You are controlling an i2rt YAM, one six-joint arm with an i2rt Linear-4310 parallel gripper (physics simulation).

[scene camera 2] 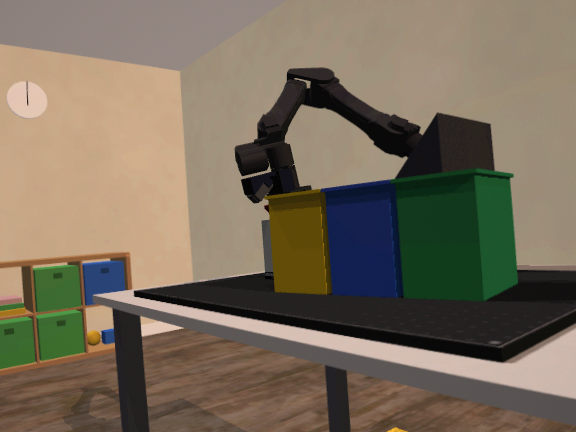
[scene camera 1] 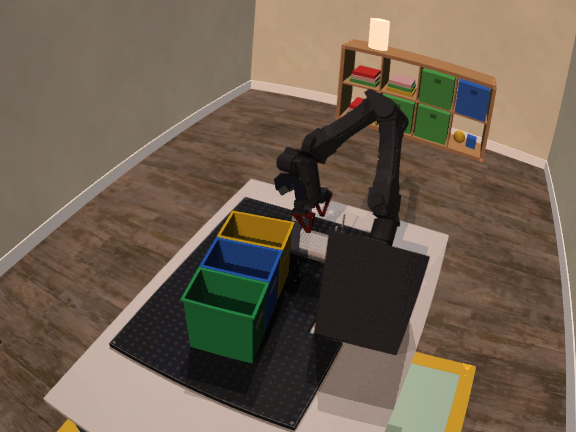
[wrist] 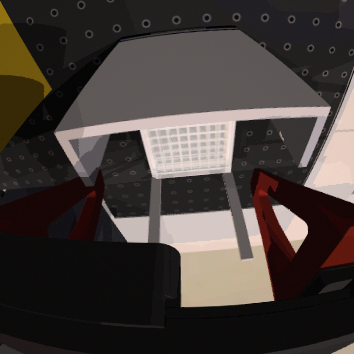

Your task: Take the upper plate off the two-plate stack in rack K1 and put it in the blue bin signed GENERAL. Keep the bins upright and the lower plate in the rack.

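Seen in the pictures: gripper, fingertip midpoint: (scene camera 1: pixel 315 224) (wrist: pixel 176 176); arm's base, link origin: (scene camera 2: pixel 433 162) (scene camera 1: pixel 377 251).
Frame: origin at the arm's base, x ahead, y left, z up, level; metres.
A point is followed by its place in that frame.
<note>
The blue bin (scene camera 1: pixel 242 256) {x 0.340, y 0.046, z -0.108 m} (scene camera 2: pixel 362 240) {x 0.397, y 0.122, z -0.157 m} stands upright between the yellow and green bins; no sign is readable. A grey rack (scene camera 1: pixel 296 239) {x 0.281, y -0.188, z -0.183 m} (scene camera 2: pixel 266 245) {x 0.302, y -0.270, z -0.167 m} (wrist: pixel 200 75) {x 0.302, y -0.241, z -0.137 m} stands behind the yellow bin, and its label does not show. A clear-white plate with a grid of wells (scene camera 1: pixel 314 243) {x 0.233, y -0.218, z -0.200 m} (wrist: pixel 191 147) {x 0.207, y -0.240, z -0.202 m} sits in it; whether a second plate lies below cannot be told. My gripper (scene camera 1: pixel 315 222) {x 0.239, y -0.227, z -0.138 m} (wrist: pixel 176 176) {x 0.239, y -0.227, z -0.138 m} is open and empty, pointing down above the rack. In the wrist view its red fingers are apart, left and right of the plate. In scene camera 2 the yellow bin hides most of them.
The yellow bin (scene camera 1: pixel 257 230) {x 0.360, y -0.084, z -0.112 m} (scene camera 2: pixel 300 245) {x 0.420, y -0.005, z -0.162 m} (wrist: pixel 20 75) {x 0.294, y -0.099, z -0.217 m} stands close beside the rack. The green bin (scene camera 1: pixel 225 320) {x 0.261, y 0.285, z -0.103 m} (scene camera 2: pixel 440 240) {x 0.374, y 0.250, z -0.162 m} stands at the other end of the row. A tall dark panel (scene camera 1: pixel 372 295) {x -0.025, y 0.085, z -0.067 m} (scene camera 2: pixel 465 145) {x -0.001, y 0.086, z 0.025 m} stands near the arm's base. Two grey bars (wrist: pixel 155 210) {x 0.168, y -0.201, z -0.161 m} (wrist: pixel 237 215) {x 0.170, y -0.277, z -0.148 m} extend from the plate's near side.
</note>
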